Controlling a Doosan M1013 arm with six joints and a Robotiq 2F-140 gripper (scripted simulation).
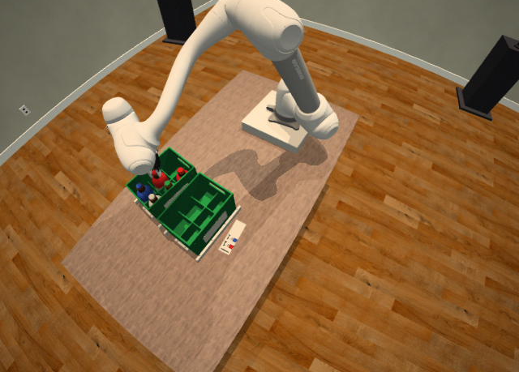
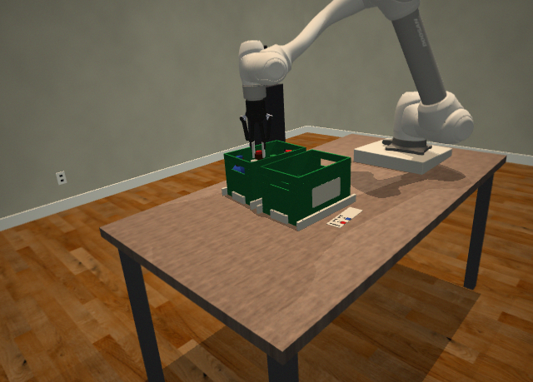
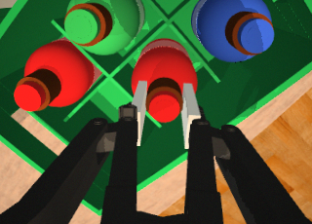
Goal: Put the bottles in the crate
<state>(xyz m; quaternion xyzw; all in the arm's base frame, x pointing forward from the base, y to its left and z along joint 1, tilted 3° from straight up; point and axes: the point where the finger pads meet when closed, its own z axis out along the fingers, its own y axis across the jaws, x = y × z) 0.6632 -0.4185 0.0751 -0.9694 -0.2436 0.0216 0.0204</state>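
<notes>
The green-label bottle lies 90 mm to the left of my hand, 80 mm below it and 20 mm ahead of it. Also, from my hand: white-label bottle 110 mm ahead, 80 mm below, 60 mm to the left; then blue-label bottle 90 mm ahead, 80 mm below, 30 mm to the right; then pick list 420 mm to the left, 170 mm below, 90 mm ahead.
</notes>
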